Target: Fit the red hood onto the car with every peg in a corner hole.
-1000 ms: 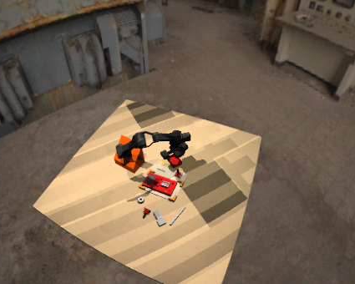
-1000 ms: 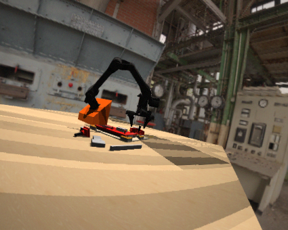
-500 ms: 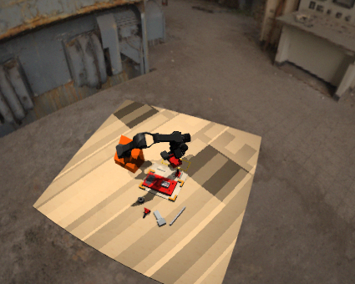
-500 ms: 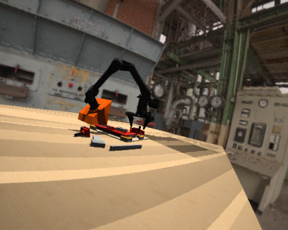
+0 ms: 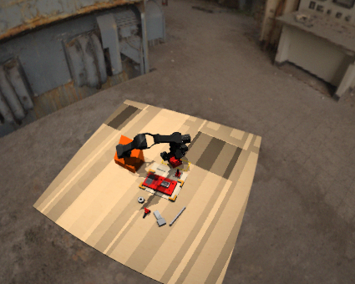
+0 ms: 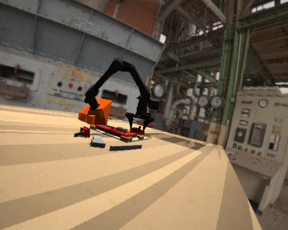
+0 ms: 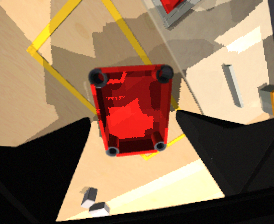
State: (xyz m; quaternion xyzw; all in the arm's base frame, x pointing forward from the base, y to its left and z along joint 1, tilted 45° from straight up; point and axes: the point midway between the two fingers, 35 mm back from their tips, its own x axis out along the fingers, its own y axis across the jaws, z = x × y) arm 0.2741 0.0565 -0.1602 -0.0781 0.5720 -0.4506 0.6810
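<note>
Right now the red hood is 1 cm below my gripper tip. Round my gripper tip: thin grey rod 21 cm ahead, 37 cm to the right, 1 cm below.
</note>
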